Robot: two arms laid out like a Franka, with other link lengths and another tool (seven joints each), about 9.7 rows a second.
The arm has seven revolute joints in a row. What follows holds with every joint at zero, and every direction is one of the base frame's. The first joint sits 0.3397 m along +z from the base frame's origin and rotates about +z. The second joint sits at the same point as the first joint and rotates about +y. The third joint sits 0.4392 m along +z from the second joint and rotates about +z. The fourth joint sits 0.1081 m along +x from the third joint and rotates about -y. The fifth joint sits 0.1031 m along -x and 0.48 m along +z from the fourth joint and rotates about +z. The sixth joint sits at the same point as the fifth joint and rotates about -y. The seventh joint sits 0.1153 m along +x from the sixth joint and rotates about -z. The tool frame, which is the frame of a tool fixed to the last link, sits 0.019 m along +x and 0.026 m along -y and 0.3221 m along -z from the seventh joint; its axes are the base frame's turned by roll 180, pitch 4.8 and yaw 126.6 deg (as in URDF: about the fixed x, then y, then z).
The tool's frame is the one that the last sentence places.
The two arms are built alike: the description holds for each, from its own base.
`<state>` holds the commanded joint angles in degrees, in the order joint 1, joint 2, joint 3, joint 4, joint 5, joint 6, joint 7, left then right.
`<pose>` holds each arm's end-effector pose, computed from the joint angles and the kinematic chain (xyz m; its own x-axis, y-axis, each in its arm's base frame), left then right.
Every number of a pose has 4 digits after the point.
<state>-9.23 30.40 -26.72 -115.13 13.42 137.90 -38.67 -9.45 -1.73 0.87 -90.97 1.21 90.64 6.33</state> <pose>0.6360 -0.4738 0.0303 -0.5310 0.8459 -0.0510 0.8457 0.5250 -0.0960 0.7014 -0.1271 0.5721 -0.3661 0.9273 -0.0781 0.9288 0.3693 0.0315</pose>
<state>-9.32 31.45 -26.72 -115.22 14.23 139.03 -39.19 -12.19 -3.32 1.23 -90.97 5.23 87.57 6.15</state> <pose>0.6347 -0.4766 0.0189 -0.5290 0.8469 -0.0545 0.8470 0.5228 -0.0965 0.6767 -0.1287 0.5836 -0.3353 0.9421 -0.0055 0.9411 0.3352 0.0445</pose>
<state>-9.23 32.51 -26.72 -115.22 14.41 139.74 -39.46 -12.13 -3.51 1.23 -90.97 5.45 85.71 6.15</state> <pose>0.6328 -0.4770 0.0075 -0.5336 0.8441 -0.0535 0.8436 0.5266 -0.1054 0.6661 -0.1242 0.5818 -0.3392 0.9406 0.0124 0.9406 0.3389 0.0214</pose>
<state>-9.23 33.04 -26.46 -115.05 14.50 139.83 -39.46 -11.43 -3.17 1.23 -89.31 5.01 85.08 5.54</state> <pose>0.6340 -0.4743 0.0016 -0.5367 0.8423 -0.0495 0.8413 0.5297 -0.1081 0.6709 -0.1190 0.5937 -0.3612 0.9325 -0.0006 0.9321 0.3610 0.0288</pose>
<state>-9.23 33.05 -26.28 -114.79 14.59 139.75 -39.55 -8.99 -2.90 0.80 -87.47 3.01 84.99 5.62</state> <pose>0.6380 -0.4727 0.0028 -0.5398 0.8403 -0.0505 0.8396 0.5331 -0.1045 0.6795 -0.1080 0.6098 -0.3894 0.9200 -0.0433 0.9198 0.3909 0.0329</pose>
